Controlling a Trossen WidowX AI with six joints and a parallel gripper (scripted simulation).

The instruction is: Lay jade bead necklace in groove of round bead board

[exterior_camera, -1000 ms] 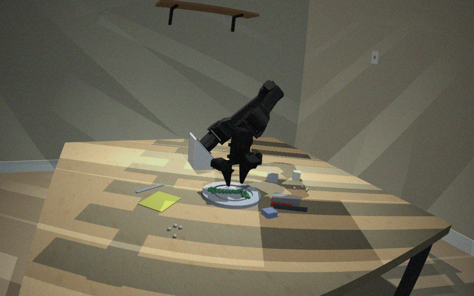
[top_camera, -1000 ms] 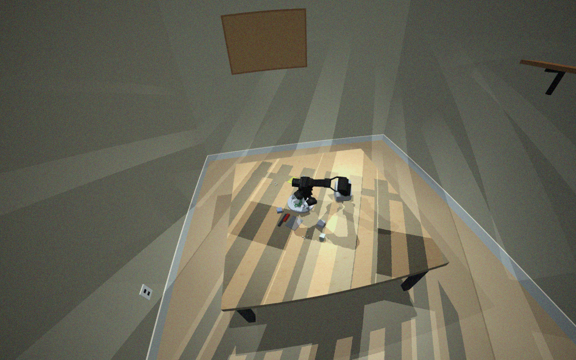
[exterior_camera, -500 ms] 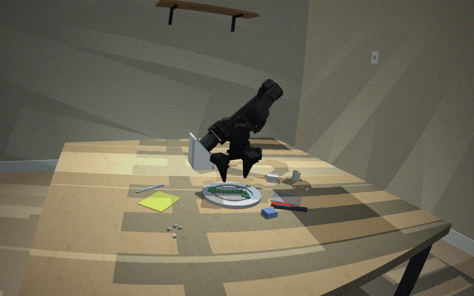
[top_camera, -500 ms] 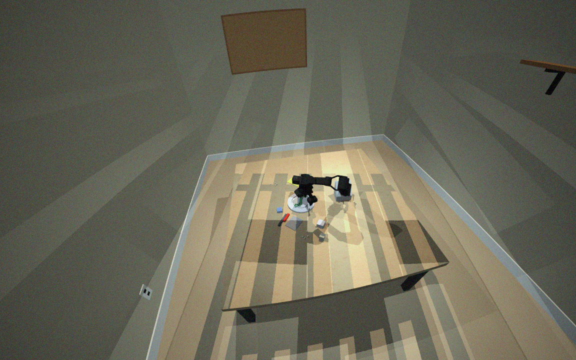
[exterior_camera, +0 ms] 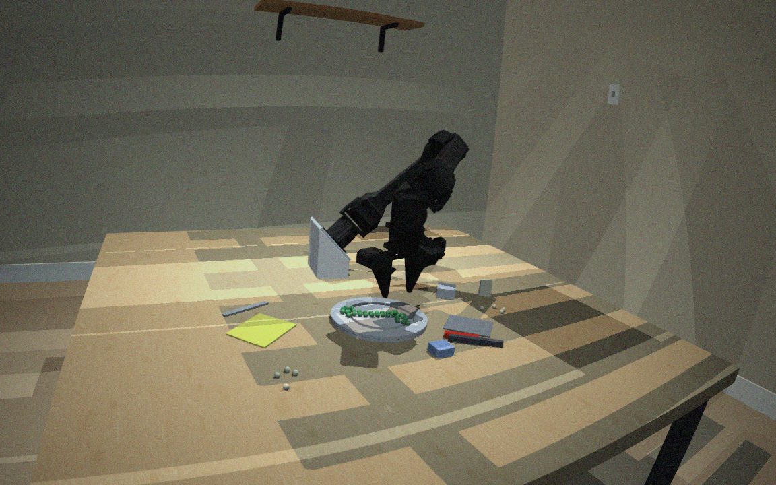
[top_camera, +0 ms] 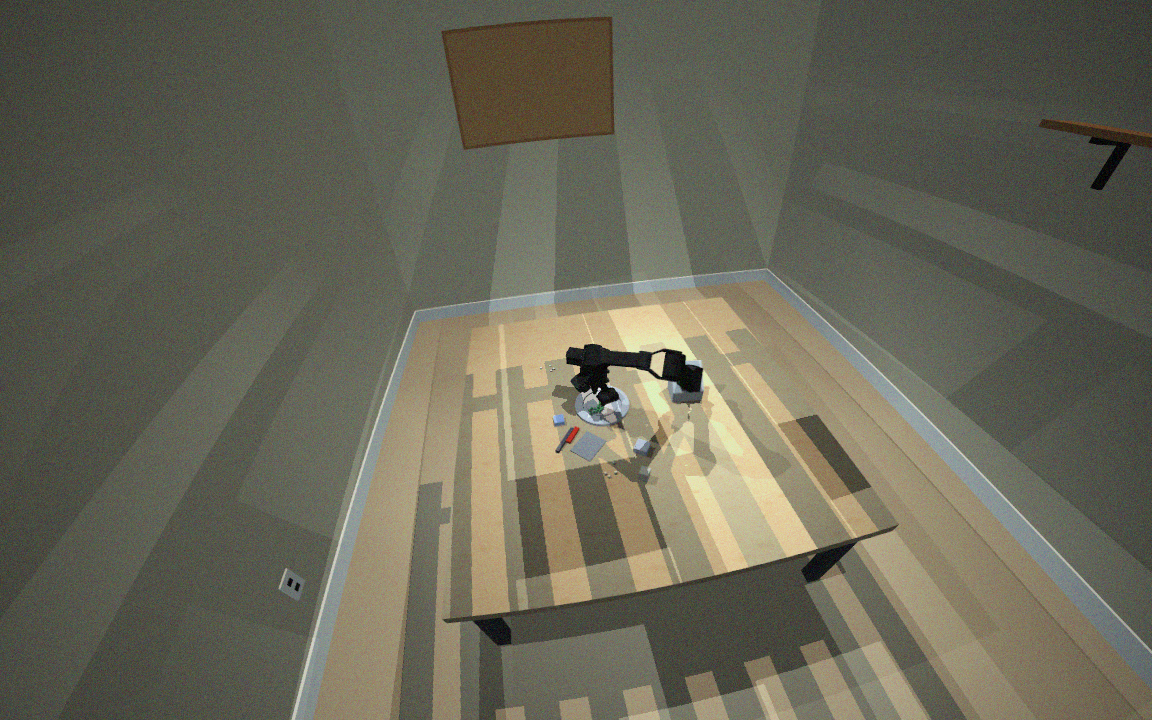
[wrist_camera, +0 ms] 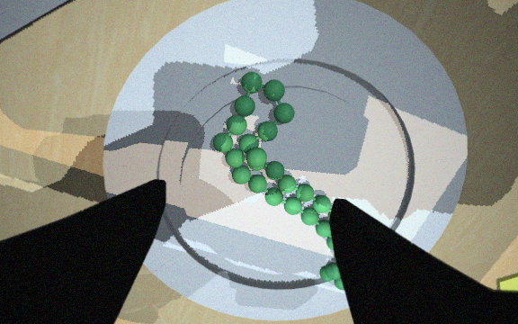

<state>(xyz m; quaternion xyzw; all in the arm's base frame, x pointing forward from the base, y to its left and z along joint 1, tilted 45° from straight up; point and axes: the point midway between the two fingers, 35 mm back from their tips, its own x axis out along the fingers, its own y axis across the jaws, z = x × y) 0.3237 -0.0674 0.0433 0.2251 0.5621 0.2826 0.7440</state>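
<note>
Now: gripper tip 2 cm past the round grey bead board, 3 cm to the left of it and 5 cm above it. The rest, counted from my gripper tip: grey plate (8 cm ahead, 14 cm to the left, 6 cm below); blue block (15 cm ahead, 1 cm to the left, 5 cm below); red and black pen (13 cm ahead, 9 cm to the left, 6 cm below).
</note>
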